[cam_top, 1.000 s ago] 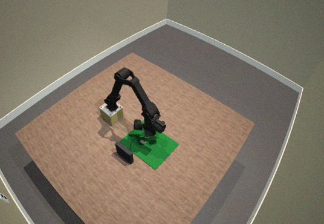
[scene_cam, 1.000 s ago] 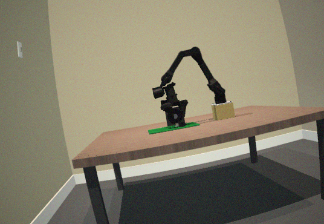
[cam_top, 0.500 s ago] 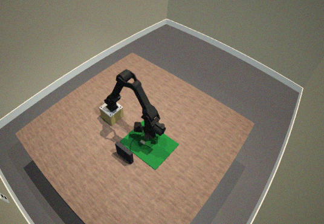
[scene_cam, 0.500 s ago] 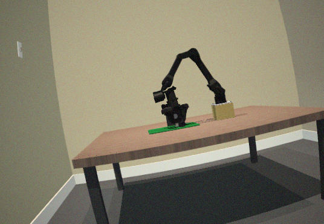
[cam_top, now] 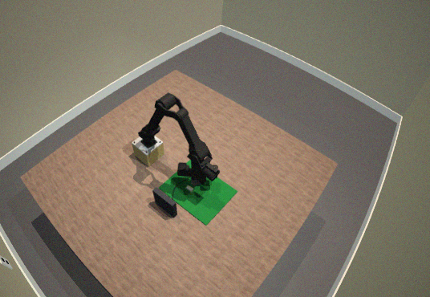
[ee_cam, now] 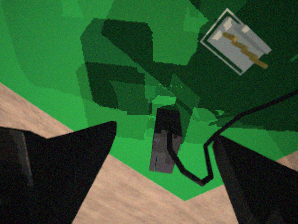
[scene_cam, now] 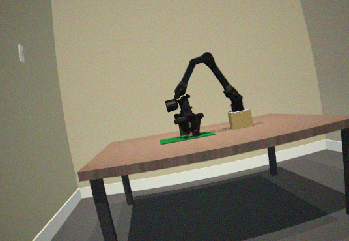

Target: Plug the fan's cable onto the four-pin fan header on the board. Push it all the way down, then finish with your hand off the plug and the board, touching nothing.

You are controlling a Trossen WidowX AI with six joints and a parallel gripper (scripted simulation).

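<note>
My gripper tip is now 1 cm past the dark plug and 1 cm to the right of it. Round my gripper tip: white four-pin header (1 cm ahead, 7 cm to the right, 2 cm below); then green board (5 cm ahead, 5 cm to the right, 4 cm below); then black fan (1 cm ahead, 22 cm to the right, 4 cm above).
</note>
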